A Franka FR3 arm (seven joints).
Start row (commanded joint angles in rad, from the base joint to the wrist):
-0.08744 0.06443 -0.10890 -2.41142 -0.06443 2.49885 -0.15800
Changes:
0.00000 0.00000 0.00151 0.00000 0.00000 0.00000 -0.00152
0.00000 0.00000 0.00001 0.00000 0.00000 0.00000 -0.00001
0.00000 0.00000 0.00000 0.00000 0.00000 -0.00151 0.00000
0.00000 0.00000 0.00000 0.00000 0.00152 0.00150 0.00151
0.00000 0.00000 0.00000 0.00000 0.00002 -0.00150 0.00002
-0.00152 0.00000 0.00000 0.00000 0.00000 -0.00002 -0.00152
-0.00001 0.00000 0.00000 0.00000 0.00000 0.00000 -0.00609
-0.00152 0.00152 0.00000 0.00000 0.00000 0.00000 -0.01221
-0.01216 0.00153 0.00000 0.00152 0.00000 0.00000 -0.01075
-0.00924 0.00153 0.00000 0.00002 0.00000 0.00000 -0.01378
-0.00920 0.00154 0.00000 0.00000 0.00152 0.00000 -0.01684
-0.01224 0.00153 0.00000 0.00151 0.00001 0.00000 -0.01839
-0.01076 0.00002 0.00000 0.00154 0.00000 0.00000 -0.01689
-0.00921 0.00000 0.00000 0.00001 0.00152 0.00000 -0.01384
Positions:
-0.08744 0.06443 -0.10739 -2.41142 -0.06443 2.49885 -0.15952
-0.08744 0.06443 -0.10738 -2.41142 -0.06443 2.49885 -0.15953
-0.08744 0.06443 -0.10738 -2.41142 -0.06443 2.49734 -0.15953
-0.08744 0.06443 -0.10738 -2.41142 -0.06291 2.49884 -0.15802
-0.08744 0.06443 -0.10738 -2.41142 -0.06289 2.49734 -0.15800
-0.08896 0.06443 -0.10738 -2.41142 -0.06289 2.49732 -0.15952
-0.08897 0.06443 -0.10738 -2.41142 -0.06289 2.49732 -0.16561
-0.09049 0.06595 -0.10738 -2.41142 -0.06289 2.49732 -0.17782
-0.10265 0.06748 -0.10738 -2.40990 -0.06289 2.49732 -0.18857
-0.11189 0.06901 -0.10738 -2.40988 -0.06289 2.49732 -0.20235
-0.12109 0.07055 -0.10738 -2.40988 -0.06137 2.49732 -0.21919
-0.13333 0.07208 -0.10738 -2.40837 -0.06136 2.49732 -0.23758
-0.14409 0.07210 -0.10738 -2.40683 -0.06136 2.49732 -0.25447
-0.15330 0.07210 -0.10738 -2.40682 -0.05984 2.49732 -0.26831

